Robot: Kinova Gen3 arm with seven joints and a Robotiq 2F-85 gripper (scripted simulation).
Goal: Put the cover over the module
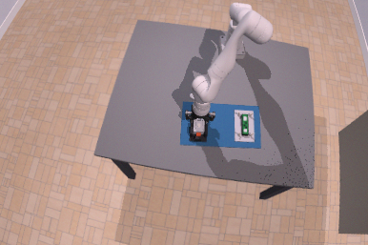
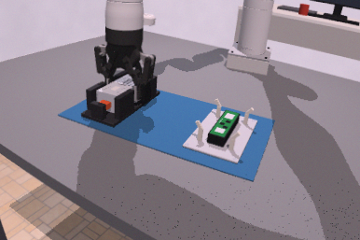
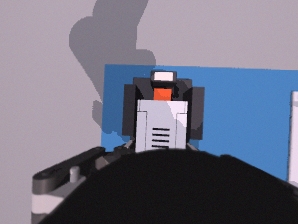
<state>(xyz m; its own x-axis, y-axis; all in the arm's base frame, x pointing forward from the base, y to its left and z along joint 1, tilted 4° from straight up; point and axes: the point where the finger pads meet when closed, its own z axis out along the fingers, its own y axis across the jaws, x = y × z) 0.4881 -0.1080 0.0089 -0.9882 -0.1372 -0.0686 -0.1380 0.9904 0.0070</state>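
The light grey cover lies right at my hand.
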